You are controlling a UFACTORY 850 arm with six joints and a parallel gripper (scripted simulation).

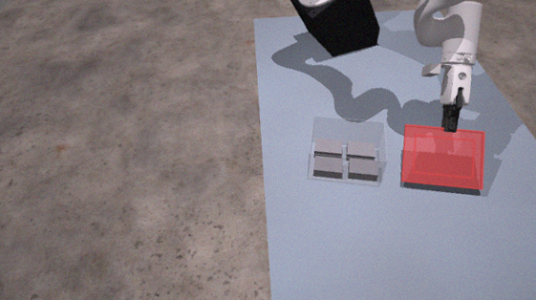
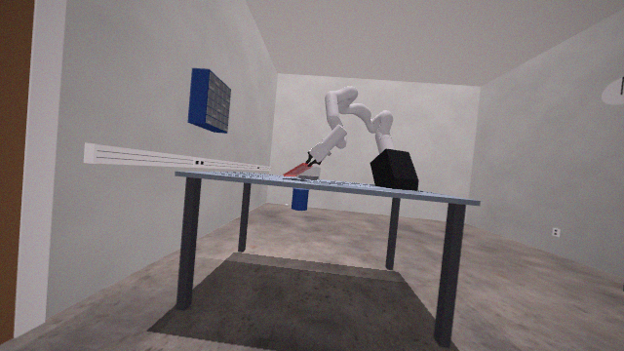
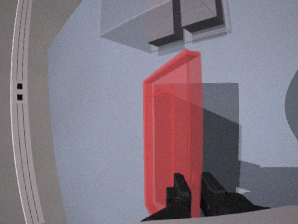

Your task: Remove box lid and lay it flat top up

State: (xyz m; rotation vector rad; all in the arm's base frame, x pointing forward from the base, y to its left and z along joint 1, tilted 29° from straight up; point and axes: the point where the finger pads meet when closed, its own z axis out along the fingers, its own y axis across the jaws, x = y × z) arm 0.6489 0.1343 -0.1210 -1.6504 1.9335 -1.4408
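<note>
Now: hand 60 mm short of the red translucent lid, 50 mm above it and 40 mm to the left of it. Round my hand: grey box: 280 mm to the right, 70 mm below, 20 mm behind.
</note>
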